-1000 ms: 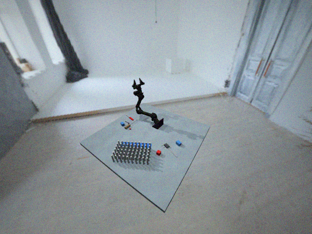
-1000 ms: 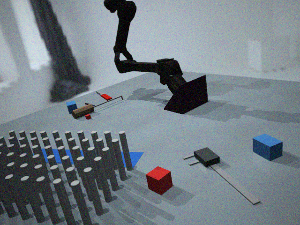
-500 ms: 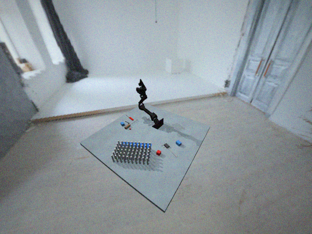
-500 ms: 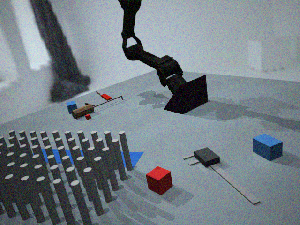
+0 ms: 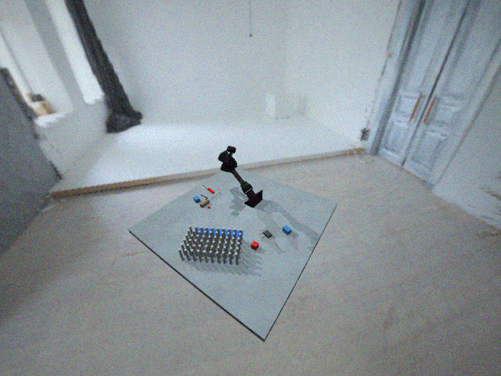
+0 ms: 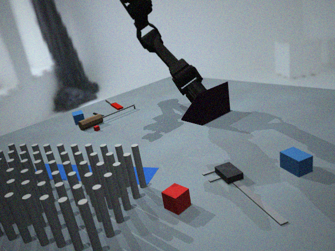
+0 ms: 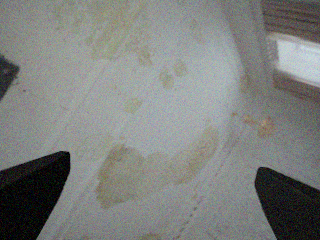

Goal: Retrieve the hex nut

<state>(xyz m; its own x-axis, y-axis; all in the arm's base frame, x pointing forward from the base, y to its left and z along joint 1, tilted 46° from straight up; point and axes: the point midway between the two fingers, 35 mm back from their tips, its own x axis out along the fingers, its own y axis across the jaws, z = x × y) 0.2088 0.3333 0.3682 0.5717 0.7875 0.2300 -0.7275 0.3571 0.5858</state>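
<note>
My gripper tip is 560 mm above the small red cube, 240 mm to the left of it and 40 mm short of it. Also, from my gripper tip: red-handled tool: 570 mm below, 480 mm to the right, 150 mm behind; then L-shaped piece: 570 mm below, 390 mm to the right, 40 mm behind; then blue taped strip: 570 mm below, 190 mm ahead, 50 mm to the left.
</note>
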